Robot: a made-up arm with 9 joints. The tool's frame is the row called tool.
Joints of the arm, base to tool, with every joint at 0 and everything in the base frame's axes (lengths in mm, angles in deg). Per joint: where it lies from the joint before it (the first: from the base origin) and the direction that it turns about. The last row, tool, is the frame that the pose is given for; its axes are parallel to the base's.
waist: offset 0 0 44 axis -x
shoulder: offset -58 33 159 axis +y
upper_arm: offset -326 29 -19 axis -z
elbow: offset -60 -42 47 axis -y
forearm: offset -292 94 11 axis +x
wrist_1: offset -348 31 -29 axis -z
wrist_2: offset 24 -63 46 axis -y
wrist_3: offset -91 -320 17 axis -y
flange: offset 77 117 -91 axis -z
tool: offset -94 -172 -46
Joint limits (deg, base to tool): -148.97..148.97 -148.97..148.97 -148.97..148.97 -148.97..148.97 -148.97..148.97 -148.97..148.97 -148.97..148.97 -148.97..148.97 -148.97..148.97
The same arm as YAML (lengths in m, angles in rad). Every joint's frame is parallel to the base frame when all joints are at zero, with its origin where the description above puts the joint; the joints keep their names.
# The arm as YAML. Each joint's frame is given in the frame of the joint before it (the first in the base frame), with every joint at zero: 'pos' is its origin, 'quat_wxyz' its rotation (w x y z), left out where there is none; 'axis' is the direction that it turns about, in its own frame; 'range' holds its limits. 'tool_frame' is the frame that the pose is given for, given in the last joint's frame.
length_unit: m
angle_unit: rad
joints:
  - joint: waist
    pos: [0.0, 0.0, 0.044]
    axis: [-1.0, 0.0, 0.0]
    range: [-2.6, 2.6]
  - joint: shoulder
    pos: [-0.058, 0.033, 0.159]
    axis: [0.0, 1.0, 0.0]
    range: [-2.6, 2.6]
  - joint: upper_arm
    pos: [-0.326, 0.029, -0.019]
    axis: [0.0, 0.0, -1.0]
    range: [-2.6, 2.6]
  - joint: elbow
    pos: [-0.06, -0.042, 0.047]
    axis: [0.0, -1.0, 0.0]
    range: [-2.6, 2.6]
  - joint: forearm
    pos: [-0.292, 0.094, 0.011]
    axis: [1.0, 0.0, 0.0]
    range: [-2.6, 2.6]
  - joint: wrist_1
    pos: [-0.348, 0.031, -0.029]
    axis: [0.0, 0.0, -1.0]
    range: [-2.6, 2.6]
  - joint: wrist_2
    pos: [0.024, -0.063, 0.046]
    axis: [0.0, -1.0, 0.0]
    range: [-2.6, 2.6]
  - joint: wrist_3
    pos: [-0.091, -0.32, 0.017]
    axis: [0.0, -1.0, 0.0]
    range: [-2.6, 2.6]
  - joint: flange
    pos: [0.077, 0.117, -0.091]
    axis: [0.0, 0.0, -1.0]
    range: [-2.6, 2.6]
tool_frame:
  pos: [-0.094, -0.172, -0.046]

